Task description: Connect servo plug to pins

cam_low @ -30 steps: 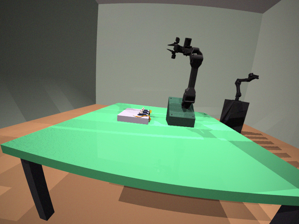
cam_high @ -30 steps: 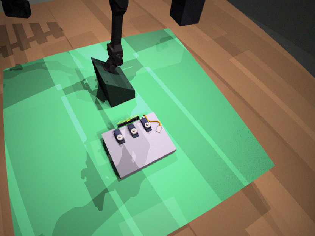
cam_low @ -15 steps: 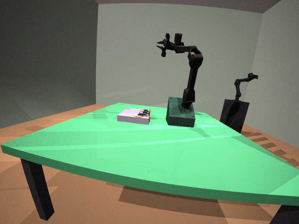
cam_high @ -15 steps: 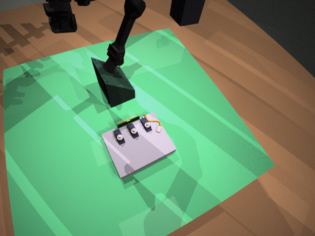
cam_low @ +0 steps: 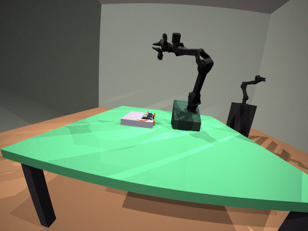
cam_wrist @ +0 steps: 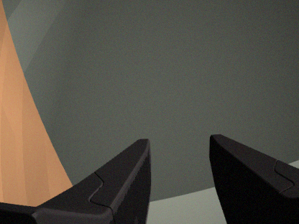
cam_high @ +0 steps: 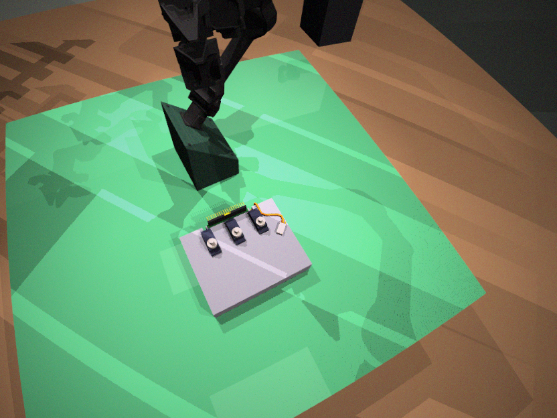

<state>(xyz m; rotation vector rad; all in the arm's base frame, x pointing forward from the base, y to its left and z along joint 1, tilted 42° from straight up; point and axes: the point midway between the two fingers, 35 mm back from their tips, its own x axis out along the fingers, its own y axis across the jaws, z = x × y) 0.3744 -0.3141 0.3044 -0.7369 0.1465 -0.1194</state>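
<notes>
The yellow band lies 7 cm behind my gripper tip, 4 cm to the left of it and 55 cm below it. The rest, counted from my gripper tip: grey printed holder: 9 cm ahead, 4 cm to the left, 60 cm below; then black pin header: 7 cm behind, 4 cm to the left, 57 cm below.
</notes>
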